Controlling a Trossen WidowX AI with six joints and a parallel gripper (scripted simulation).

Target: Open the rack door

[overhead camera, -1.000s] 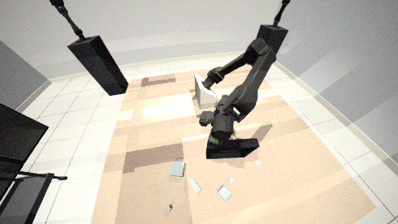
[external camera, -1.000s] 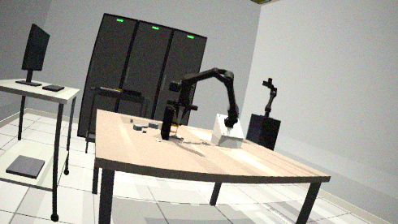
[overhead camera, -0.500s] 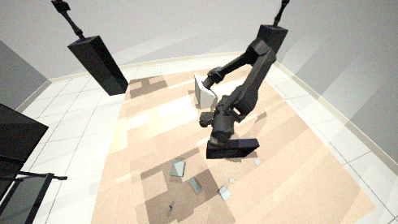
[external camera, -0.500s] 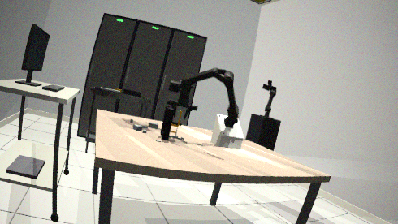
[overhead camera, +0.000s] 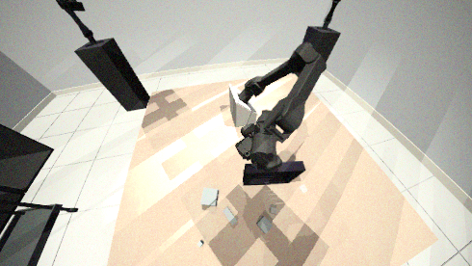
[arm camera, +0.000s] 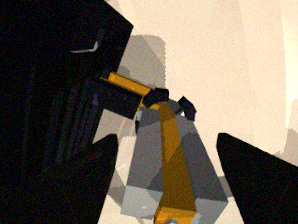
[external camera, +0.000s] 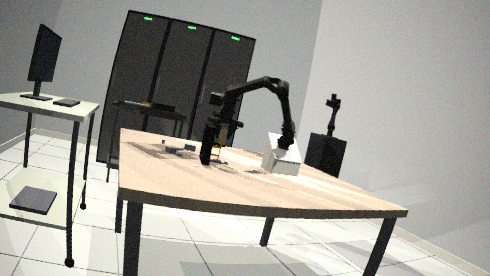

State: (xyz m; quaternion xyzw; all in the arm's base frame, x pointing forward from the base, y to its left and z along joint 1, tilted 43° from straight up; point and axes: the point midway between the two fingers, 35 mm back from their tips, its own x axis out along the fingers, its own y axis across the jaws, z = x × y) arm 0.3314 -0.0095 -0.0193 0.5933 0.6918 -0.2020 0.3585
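My gripper tip is now 10 mm to the right of the upright handle and 20 mm above it.
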